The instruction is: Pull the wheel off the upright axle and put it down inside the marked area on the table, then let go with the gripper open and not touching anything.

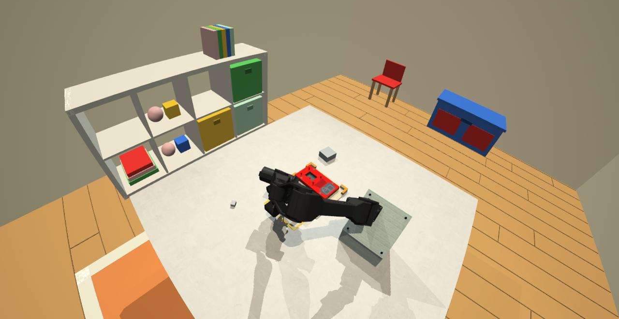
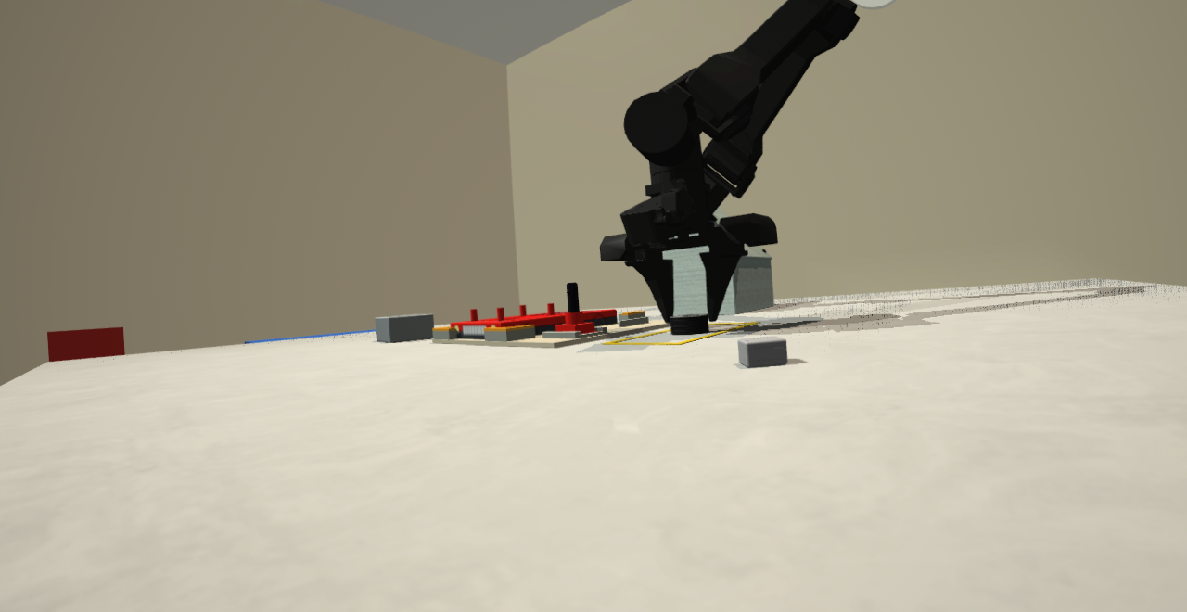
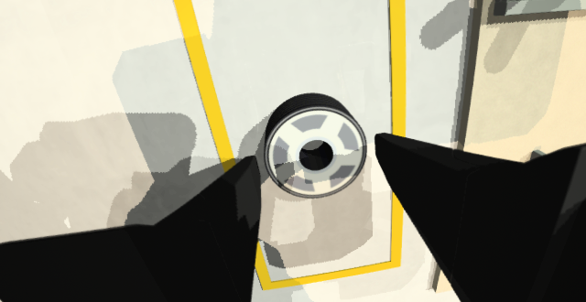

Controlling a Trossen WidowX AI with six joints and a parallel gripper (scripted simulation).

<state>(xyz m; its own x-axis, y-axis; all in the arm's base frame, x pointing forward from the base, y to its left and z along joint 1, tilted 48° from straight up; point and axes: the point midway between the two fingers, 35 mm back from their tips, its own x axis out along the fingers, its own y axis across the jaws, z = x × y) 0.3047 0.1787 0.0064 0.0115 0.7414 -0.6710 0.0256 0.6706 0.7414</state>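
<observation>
The wheel is right at my gripper tip.
</observation>
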